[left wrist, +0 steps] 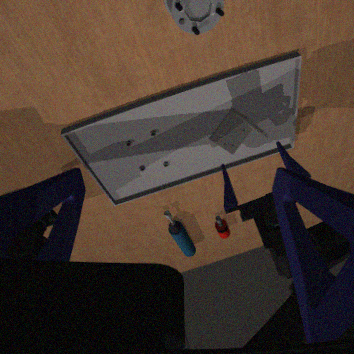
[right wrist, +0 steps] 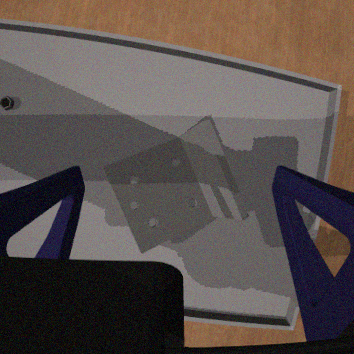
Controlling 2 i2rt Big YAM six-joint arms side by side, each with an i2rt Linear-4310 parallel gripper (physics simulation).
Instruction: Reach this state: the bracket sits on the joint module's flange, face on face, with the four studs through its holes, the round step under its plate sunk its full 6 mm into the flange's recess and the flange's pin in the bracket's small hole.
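Frame: origin at the left arm's base, x left, y back, z up, level; centimetres.
Where they show: left gripper, fingertip midpoint: point(left wrist: 178, 178); right gripper, fingertip midpoint: point(left wrist: 249, 152) point(right wrist: 177, 176).
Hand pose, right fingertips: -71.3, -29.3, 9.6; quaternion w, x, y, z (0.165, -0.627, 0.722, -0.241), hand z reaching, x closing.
Note:
After its pixels a point has its place, as x, y, z.
The grey bracket point(left wrist: 231, 132) {-72.5, -28.3, 2.0} point(right wrist: 160, 202) {-73.4, -28.1, 2.2} lies in the right part of the tray, its plate with several small holes facing up and its other leg rising along one side. The joint module point(left wrist: 206, 25) {-50.8, -33.5, 6.0} is partly in view at the top of the left wrist view, beyond the tray, with dark studs around its flange; it does not show in the right wrist view. My left gripper point(left wrist: 178, 178) {-45.2, -26.7, 31.0} is open and empty, high above the tray's near side. My right gripper point(right wrist: 177, 176) {-71.3, -29.3, 9.6} point(left wrist: 249, 152) {-71.3, -29.3, 9.6} is open, its fingers above and either side of the bracket, not touching it.
The shallow grey tray point(left wrist: 180, 93) {-59.3, -25.2, 1.6} point(right wrist: 200, 54) {-62.3, -33.1, 1.6} has raised rims. Several dark nuts point(left wrist: 153, 133) {-63.3, -16.8, 0.9} point(right wrist: 7, 103) {-63.5, -17.0, 0.9} lie in its left part. A blue-handled tool point(left wrist: 184, 242) {-96.9, -1.5, 4.0} and a small red-handled tool point(left wrist: 223, 229) {-101.6, -11.9, 3.3} lie on the wooden table in front, near a dark grey area.

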